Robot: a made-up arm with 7 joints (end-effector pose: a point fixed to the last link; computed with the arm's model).
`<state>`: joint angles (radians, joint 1 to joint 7).
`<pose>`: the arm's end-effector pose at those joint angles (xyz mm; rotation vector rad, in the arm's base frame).
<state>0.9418 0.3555 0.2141 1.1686 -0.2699 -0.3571 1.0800</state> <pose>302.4 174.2 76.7 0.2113 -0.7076 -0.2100</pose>
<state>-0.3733 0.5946 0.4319 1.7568 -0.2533 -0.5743 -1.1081</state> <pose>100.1 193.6 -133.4 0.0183 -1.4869 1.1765</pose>
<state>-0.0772 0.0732 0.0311 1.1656 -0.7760 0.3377 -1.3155</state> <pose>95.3 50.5 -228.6 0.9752 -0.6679 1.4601</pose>
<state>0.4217 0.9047 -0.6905 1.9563 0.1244 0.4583 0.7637</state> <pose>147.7 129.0 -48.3 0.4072 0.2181 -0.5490</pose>
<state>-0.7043 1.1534 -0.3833 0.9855 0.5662 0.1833 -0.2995</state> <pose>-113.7 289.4 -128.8 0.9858 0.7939 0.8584</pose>
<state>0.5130 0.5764 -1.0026 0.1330 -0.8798 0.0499 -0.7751</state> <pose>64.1 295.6 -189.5 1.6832 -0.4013 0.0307</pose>
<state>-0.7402 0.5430 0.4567 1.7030 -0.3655 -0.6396 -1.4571</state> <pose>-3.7 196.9 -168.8 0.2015 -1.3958 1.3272</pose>
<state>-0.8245 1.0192 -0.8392 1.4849 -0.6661 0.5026 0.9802</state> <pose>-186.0 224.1 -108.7 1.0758 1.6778 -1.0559</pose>
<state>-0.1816 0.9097 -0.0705 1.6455 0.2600 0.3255 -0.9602</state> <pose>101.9 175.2 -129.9 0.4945 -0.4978 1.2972</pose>
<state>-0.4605 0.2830 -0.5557 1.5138 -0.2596 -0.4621 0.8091</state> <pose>-57.8 45.7 -167.0 -0.2284 0.2778 -0.8956</pose>
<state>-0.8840 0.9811 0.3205 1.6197 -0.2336 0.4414 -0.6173</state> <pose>-47.2 258.4 -137.4 1.2851 -0.1977 0.8578</pose>
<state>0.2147 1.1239 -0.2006 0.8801 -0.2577 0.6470 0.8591</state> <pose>127.3 337.7 -81.5 0.6883 1.0234 0.7672</pose>
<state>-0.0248 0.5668 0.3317 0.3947 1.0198 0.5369 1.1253</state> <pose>51.4 260.5 -184.5 -1.5222 0.6943 0.7153</pose>
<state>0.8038 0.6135 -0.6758 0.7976 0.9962 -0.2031 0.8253</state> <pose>254.5 179.0 -53.3 -0.5894 -0.0369 -0.1604</pose>
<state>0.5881 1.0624 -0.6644 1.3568 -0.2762 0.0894 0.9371</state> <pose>199.3 255.1 -48.3 0.9470 0.3426 -0.2829</pose>
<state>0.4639 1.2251 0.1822 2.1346 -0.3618 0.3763 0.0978</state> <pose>190.3 218.4 84.1 0.9254 -1.2774 0.6172</pose>
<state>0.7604 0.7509 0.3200 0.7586 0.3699 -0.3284 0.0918</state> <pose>264.5 268.1 12.1 -0.4521 -0.8599 1.0752</pose>
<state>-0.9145 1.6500 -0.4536 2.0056 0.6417 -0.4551 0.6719</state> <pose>-79.1 256.9 -42.0 -0.1414 0.8739 -0.8965</pose>
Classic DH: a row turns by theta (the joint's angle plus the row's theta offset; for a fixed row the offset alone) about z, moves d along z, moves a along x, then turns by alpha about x. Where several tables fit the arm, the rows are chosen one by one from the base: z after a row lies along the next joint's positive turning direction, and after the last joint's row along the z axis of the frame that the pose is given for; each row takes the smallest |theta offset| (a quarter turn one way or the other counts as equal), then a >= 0, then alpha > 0; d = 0 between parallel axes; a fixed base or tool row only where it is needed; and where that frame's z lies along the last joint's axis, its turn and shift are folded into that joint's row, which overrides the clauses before.
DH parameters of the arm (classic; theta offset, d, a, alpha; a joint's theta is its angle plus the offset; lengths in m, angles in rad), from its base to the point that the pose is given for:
base (fixed): 0 0.1338 -0.0204 1.5708
joint 1: -1.5708 -0.1182 0.0298 -1.5708
joint 2: -1.5708 0.0085 0.0125 1.5708
joint 3: 1.5708 -0.1772 0.0048 1.5708
joint 4: 0 0.0354 -0.0233 -1.5708
joint 5: 0 -0.1606 -0.0047 -1.5708
joint 6: 1.5708 -0.0425 0.0088 -1.5708
joint 7: -0.6806 0.0161 -0.028 2.6577
tool (fixed): -0.0672 0.0213 0 0

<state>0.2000 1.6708 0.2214 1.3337 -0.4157 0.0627 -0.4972</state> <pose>155.9 385.7 90.9 1.5166 -1.3535 0.9081</pose>
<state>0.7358 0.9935 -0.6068 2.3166 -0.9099 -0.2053 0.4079</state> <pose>198.3 146.1 38.4 1.2822 -1.4676 -0.5520</pose>
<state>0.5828 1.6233 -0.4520 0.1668 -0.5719 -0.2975 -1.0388</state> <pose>-17.8 470.4 20.3 2.0749 -0.8149 1.1843</pose>
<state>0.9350 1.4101 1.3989 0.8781 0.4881 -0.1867 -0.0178</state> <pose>38.5 398.1 228.3 -0.9645 -2.2013 1.4783</pose>
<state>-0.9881 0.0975 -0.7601 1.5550 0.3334 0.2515 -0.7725</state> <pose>-181.0 -60.5 -39.3 0.0736 1.1525 0.7700</pose>
